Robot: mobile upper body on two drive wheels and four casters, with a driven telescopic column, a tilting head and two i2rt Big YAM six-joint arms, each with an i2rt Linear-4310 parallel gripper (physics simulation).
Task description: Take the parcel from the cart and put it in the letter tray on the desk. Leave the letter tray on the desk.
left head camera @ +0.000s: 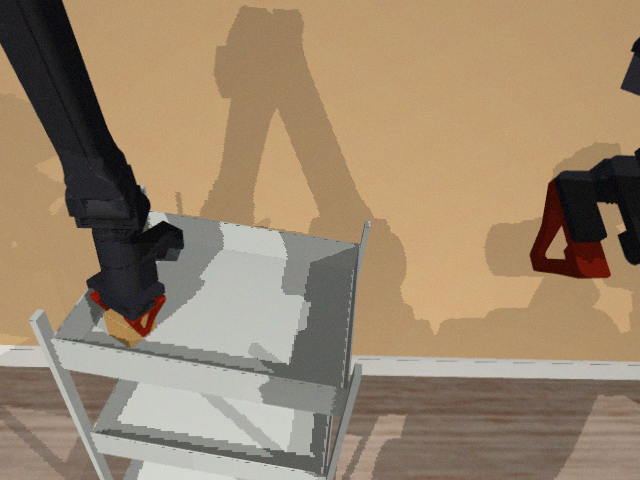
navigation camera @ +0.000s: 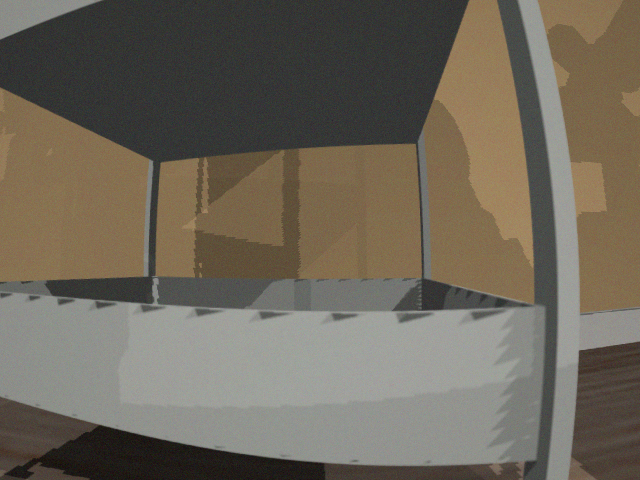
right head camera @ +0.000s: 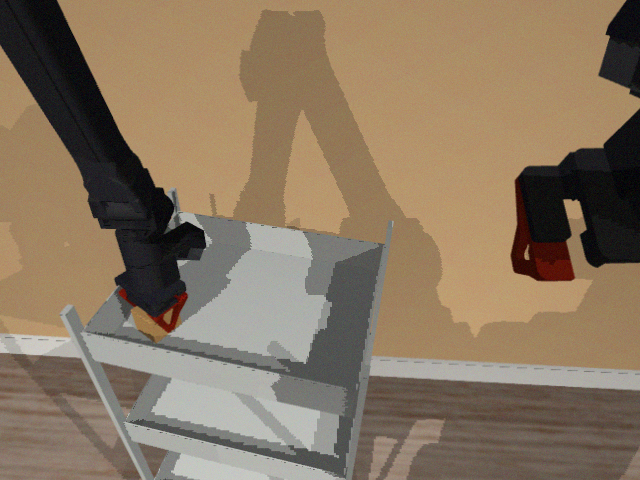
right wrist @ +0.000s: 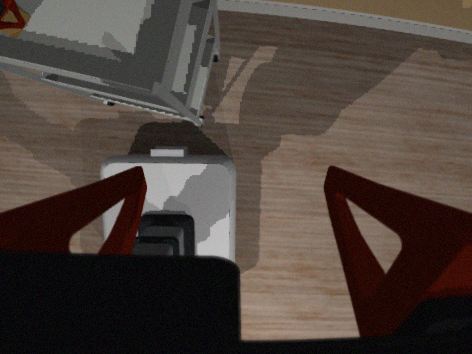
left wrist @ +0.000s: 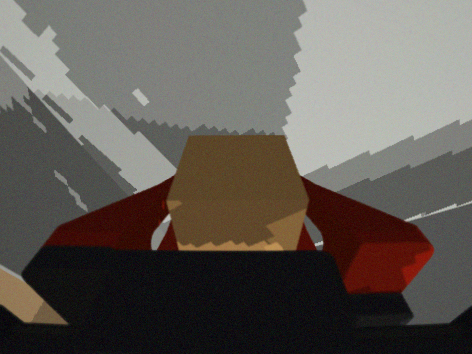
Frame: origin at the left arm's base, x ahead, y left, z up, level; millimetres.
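Where they show: left gripper, between the fingertips: (left head camera: 134,327) (right head camera: 161,323) (right wrist: 14,18) (left wrist: 236,177); right gripper, between the fingertips: (left head camera: 589,260) (right head camera: 579,262) (right wrist: 235,176).
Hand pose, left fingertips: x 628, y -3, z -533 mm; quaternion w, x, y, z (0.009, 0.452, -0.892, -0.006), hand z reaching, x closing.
Each offset is from my left fingertips to the top centre of the thing. "spot": to the spot under its first point.
The parcel, a small tan box {dz +45, dx -3, dy +2 mm} (left head camera: 117,330) (right head camera: 146,328) (left wrist: 237,170), is at the left front corner of the top shelf of the grey cart (left head camera: 196,373) (right head camera: 217,369) (navigation camera: 310,361). My left gripper (left head camera: 125,329) (right head camera: 153,326) (left wrist: 236,177) points down into that shelf and is shut on the parcel, with a red finger against each side. Whether the parcel touches the shelf floor is hard to tell. My right gripper (left head camera: 568,266) (right head camera: 542,269) (right wrist: 235,176) is open and empty, right of the cart. The letter tray and the desk do not show in these views.
The cart's raised shelf rims and corner posts {spot: dz +87, dx -78, dy +93 mm} (left head camera: 43,330) (right head camera: 77,330) stand close around my left gripper. A lower shelf (left head camera: 206,454) is beneath. A tan wall (left head camera: 439,129) is behind the cart. A white rounded base (right wrist: 155,180) with a black part shows below my right gripper.
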